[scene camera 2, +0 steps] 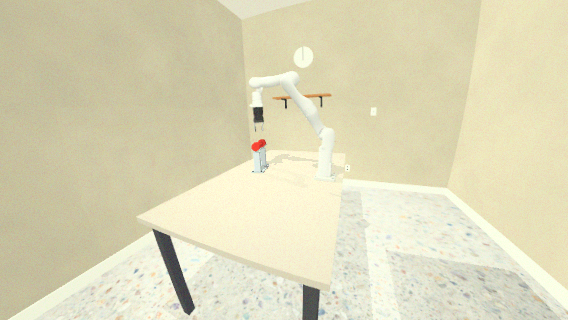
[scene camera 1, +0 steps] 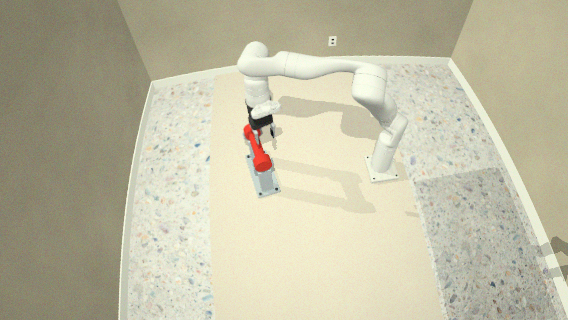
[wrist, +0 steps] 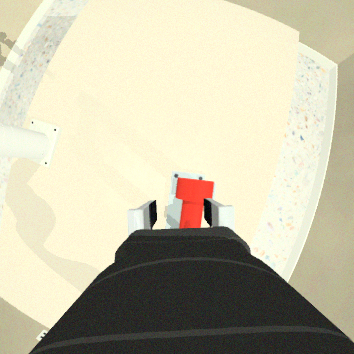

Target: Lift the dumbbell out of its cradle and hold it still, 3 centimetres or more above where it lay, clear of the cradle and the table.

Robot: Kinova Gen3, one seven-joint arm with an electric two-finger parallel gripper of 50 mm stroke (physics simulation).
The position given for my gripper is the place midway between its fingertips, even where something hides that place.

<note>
I see my gripper (wrist: 179, 208), a red dumbbell (wrist: 192, 191) and a grey cradle (scene camera 1: 265, 182).
The grey cradle is seen too in the wrist view (wrist: 174, 204).
</note>
